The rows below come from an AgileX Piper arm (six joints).
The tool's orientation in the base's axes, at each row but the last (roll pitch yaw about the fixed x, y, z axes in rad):
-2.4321 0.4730 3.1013
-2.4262 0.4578 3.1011
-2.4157 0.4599 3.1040
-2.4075 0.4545 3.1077
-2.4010 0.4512 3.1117
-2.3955 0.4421 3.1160
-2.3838 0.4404 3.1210
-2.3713 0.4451 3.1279
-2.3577 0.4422 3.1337
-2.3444 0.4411 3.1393
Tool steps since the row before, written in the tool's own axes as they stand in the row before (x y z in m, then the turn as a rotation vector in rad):
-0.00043 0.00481 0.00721 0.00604 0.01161 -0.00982
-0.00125 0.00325 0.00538 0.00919 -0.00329 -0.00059
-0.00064 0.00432 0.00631 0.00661 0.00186 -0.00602
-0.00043 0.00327 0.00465 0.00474 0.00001 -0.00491
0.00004 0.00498 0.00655 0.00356 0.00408 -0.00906
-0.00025 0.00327 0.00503 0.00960 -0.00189 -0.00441
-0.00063 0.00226 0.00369 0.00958 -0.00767 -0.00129
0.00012 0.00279 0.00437 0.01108 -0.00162 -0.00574
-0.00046 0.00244 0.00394 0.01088 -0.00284 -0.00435
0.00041 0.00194 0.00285 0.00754 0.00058 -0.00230
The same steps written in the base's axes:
0.00426 -0.00122 -0.00746 -0.00471 0.01541 -0.00285
0.00381 -0.00123 -0.00500 -0.00947 -0.00171 -0.00173
0.00390 -0.00111 -0.00651 -0.00717 0.00566 -0.00001
0.00284 -0.00078 -0.00488 -0.00574 0.00349 0.00119
0.00351 -0.00085 -0.00739 -0.00464 0.00927 0.00199
0.00273 -0.00108 -0.00524 -0.01057 0.00188 -0.00002
0.00236 -0.00094 -0.00356 -0.01141 -0.00445 0.00153
0.00206 -0.00107 -0.00464 -0.01222 0.00300 -0.00003
0.00234 -0.00107 -0.00388 -0.01200 0.00115 -0.00006
0.00107 -0.00069 -0.00323 -0.00732 0.00207 -0.00214

